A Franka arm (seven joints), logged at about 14 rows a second.
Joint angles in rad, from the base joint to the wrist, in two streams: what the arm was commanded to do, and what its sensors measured. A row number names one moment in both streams.
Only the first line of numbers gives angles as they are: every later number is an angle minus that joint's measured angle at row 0.
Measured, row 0:
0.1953, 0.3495, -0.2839, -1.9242, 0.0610, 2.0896, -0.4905
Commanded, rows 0 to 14:
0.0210, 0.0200, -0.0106, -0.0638, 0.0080, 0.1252, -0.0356
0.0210, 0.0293, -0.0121, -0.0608, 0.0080, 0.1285, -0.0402
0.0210, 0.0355, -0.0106, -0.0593, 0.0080, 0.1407, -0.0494
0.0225, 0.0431, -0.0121, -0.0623, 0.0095, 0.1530, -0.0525
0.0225, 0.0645, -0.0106, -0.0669, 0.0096, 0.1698, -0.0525
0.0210, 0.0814, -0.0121, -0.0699, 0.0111, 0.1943, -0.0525
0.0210, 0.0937, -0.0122, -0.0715, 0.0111, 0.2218, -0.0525
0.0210, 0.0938, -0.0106, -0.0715, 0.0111, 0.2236, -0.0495
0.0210, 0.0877, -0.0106, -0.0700, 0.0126, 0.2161, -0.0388
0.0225, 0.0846, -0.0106, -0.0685, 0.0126, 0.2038, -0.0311
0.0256, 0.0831, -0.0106, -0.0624, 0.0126, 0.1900, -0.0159
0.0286, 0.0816, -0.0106, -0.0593, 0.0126, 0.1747, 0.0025
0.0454, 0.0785, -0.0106, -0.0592, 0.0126, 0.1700, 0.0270
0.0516, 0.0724, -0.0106, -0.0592, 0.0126, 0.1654, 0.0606
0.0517, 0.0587, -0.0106, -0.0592, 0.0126, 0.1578, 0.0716
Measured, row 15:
0.0276, 0.0909, 0.0006, -0.0590, 0.0001, 0.1883, 0.0329
